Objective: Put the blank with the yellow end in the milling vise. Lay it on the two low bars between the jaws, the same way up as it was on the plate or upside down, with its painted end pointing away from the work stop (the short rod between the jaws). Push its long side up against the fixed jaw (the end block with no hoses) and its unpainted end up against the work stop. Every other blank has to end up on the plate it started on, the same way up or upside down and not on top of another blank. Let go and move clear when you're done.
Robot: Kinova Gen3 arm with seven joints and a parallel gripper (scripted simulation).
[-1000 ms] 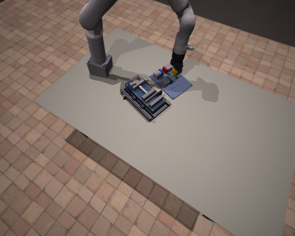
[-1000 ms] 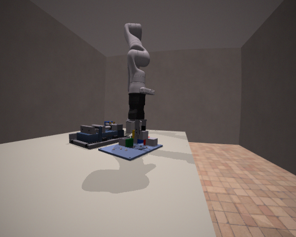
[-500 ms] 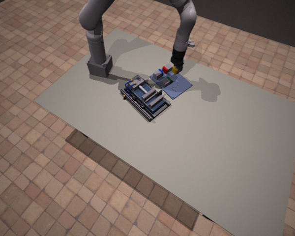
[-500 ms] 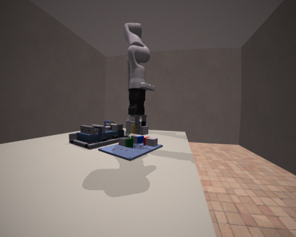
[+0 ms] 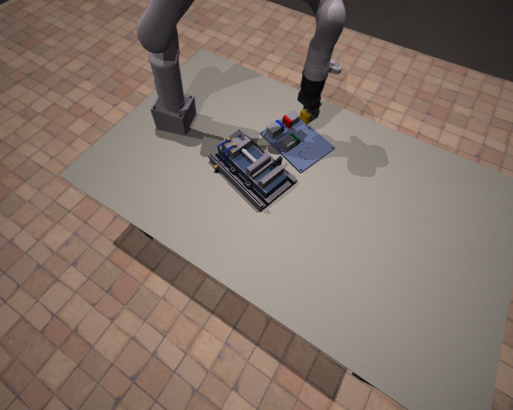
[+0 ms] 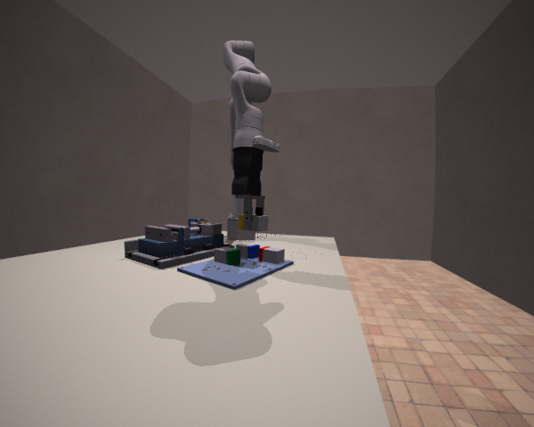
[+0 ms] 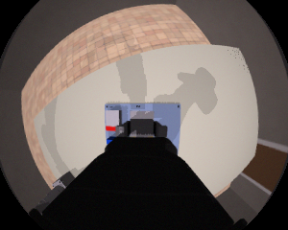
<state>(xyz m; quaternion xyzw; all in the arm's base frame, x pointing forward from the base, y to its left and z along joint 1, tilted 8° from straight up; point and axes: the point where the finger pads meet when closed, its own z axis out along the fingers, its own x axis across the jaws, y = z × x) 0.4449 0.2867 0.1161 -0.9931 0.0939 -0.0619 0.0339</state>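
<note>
Now: hand 280 mm to the left of the fixed jaw, 70 mm above it and 50 mm short of it. The rest, counted from my hand: green-ended blank (120 mm below, 90 mm to the right, 10 mm behind); blue plate (140 mm below, 40 mm to the right, 10 mm behind); yellow-ended blank (20 mm below).
</note>
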